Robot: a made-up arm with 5 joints. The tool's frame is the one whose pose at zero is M.
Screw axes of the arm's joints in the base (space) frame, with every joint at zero. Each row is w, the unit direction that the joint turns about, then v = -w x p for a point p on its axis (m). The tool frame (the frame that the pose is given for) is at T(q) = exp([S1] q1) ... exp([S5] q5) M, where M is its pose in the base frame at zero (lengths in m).
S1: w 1 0 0 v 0 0.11 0
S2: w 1 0 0 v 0 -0.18 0.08
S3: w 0 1 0 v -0.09 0 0.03
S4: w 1 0 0 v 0 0.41 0.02
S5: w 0 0 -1 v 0.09 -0.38 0
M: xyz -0.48 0.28 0.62 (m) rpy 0 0 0 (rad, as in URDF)
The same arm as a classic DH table. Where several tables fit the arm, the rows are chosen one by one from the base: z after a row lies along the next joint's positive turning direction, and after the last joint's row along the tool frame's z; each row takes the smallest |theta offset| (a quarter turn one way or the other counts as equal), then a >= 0, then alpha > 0; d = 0 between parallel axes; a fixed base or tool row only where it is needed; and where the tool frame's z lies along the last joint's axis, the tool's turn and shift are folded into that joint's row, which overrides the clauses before.
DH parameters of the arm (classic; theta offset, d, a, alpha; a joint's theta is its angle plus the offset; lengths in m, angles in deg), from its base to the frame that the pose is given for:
base (fixed): 90.00 0.1100 0.0000 90.00
joint 1: 74.58 0.0000 -0.3008 0.00
joint 2: 15.42 0.0300 0.2700 90.00
joint 3: 0.00 0.0600 0.3200 -90.00
joint 4: 90.00 -0.4100 0.0700 -90.00
joint 5: -15.12 0.0000 -0.3833 180.00
tool (fixed): 74.88 0.2100 0.0000 0.00

